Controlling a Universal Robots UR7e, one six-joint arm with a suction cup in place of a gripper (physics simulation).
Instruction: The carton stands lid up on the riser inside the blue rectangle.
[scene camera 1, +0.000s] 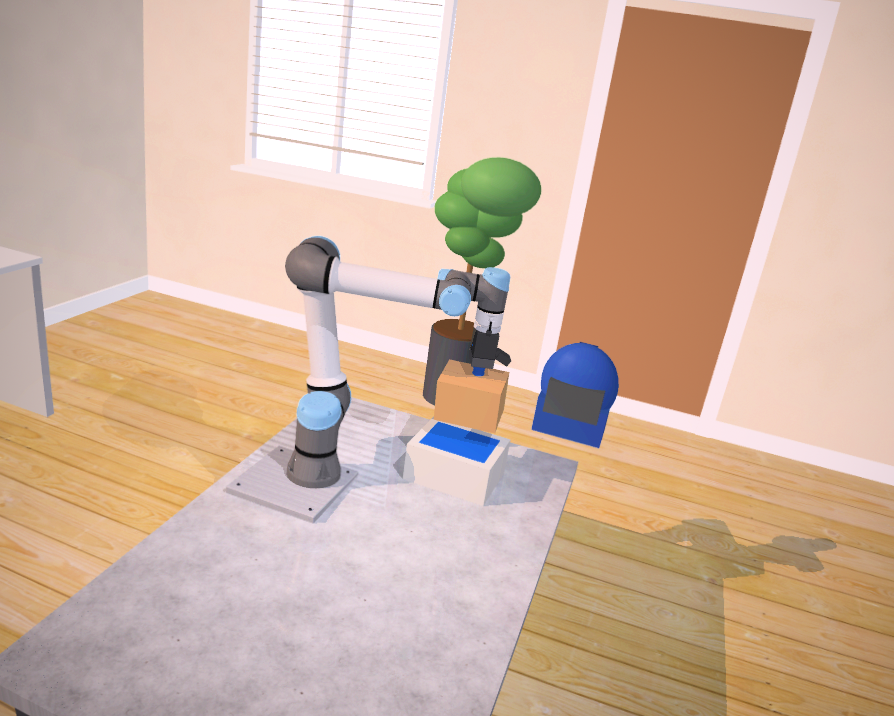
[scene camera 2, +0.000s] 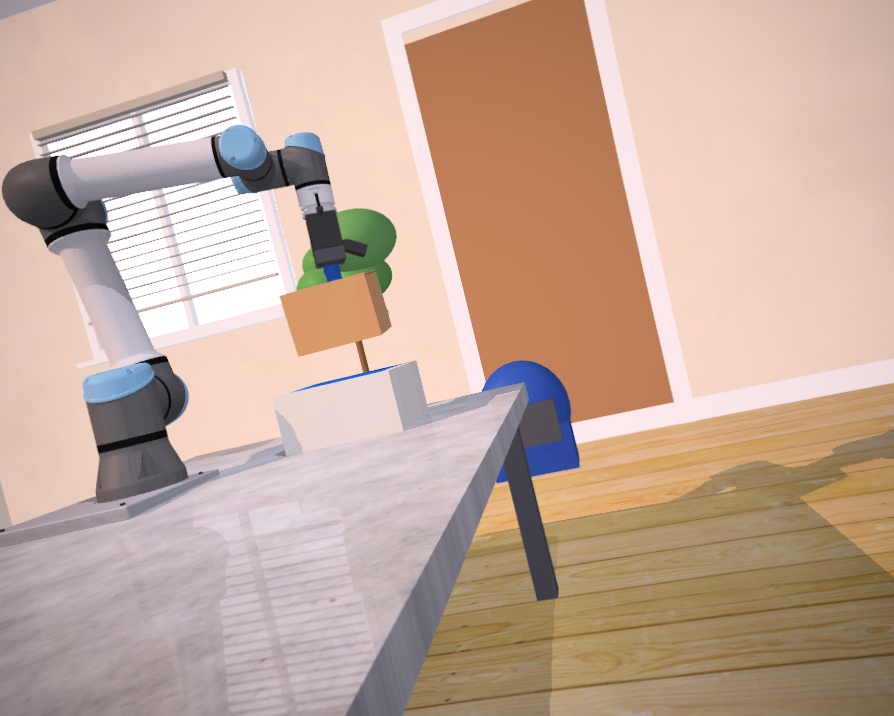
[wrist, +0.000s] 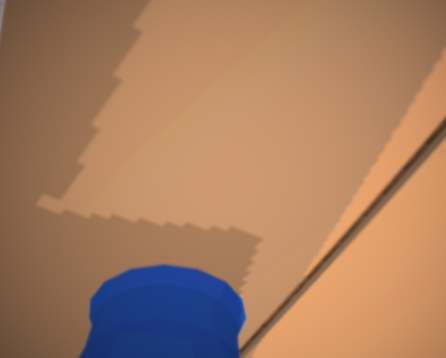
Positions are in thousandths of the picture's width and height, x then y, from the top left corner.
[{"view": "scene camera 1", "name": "brown carton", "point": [534, 562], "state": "held by my suction cup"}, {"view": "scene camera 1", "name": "white riser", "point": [522, 647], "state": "on the table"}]
